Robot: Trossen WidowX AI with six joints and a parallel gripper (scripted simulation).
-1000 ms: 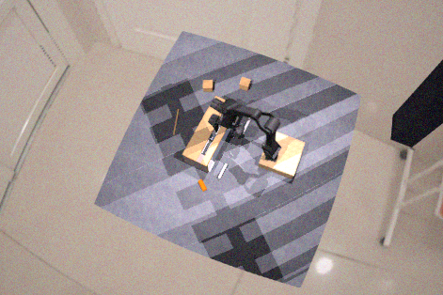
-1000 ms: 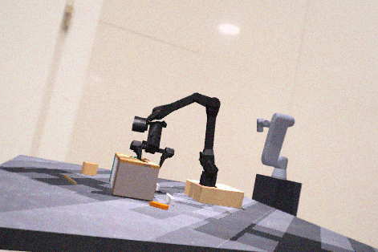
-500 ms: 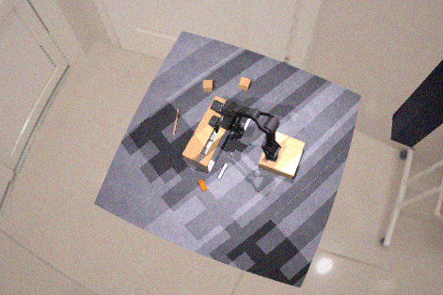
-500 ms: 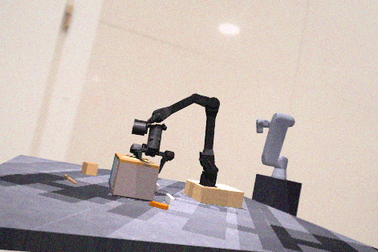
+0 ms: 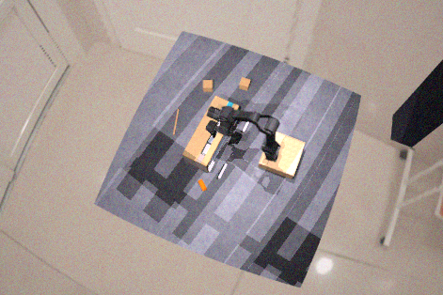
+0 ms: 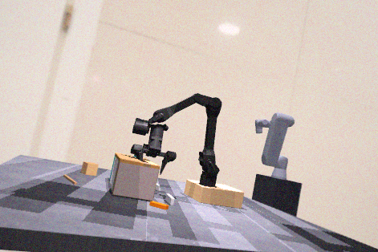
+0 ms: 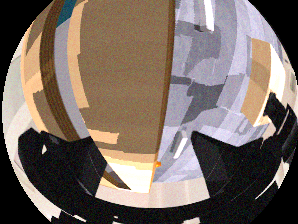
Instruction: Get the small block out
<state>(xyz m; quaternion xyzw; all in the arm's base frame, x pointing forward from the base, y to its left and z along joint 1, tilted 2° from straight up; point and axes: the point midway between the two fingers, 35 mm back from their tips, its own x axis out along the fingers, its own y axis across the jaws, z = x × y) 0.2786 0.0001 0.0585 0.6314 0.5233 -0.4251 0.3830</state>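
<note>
Right now the clear-fronted box is 3 cm to the right of my gripper tip, 3 cm ahead of it and 2 cm below it. From my gripper tip the other things lie so: thin tan stick: 30 cm ahead, 8 cm below, 7 cm to the right.
</note>
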